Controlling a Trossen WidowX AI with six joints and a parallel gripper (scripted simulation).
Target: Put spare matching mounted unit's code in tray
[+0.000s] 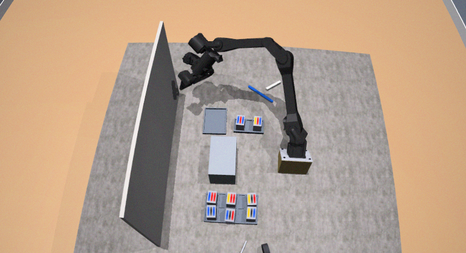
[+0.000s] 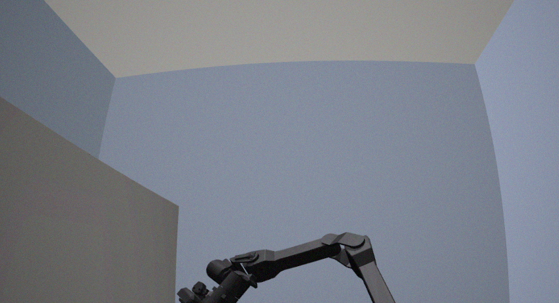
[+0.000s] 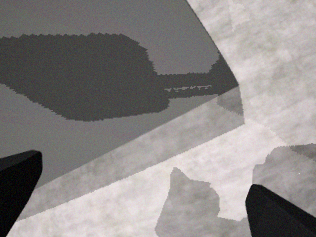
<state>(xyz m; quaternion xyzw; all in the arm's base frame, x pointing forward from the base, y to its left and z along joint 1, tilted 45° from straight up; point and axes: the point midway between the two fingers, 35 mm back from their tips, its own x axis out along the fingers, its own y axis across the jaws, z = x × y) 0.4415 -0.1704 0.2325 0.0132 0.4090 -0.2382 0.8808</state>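
Right now the small grey rack is 27 cm behind my gripper tip, 11 cm to the left of it and 11 cm below it. From my gripper tip the other things lie so: blue marker pen 32 cm behind, 11 cm below, 6 cm to the right; dark wall panel 31 cm to the left, 11 cm above, 5 cm ahead; grey tray 13 cm behind, 11 cm below, 10 cm to the left.
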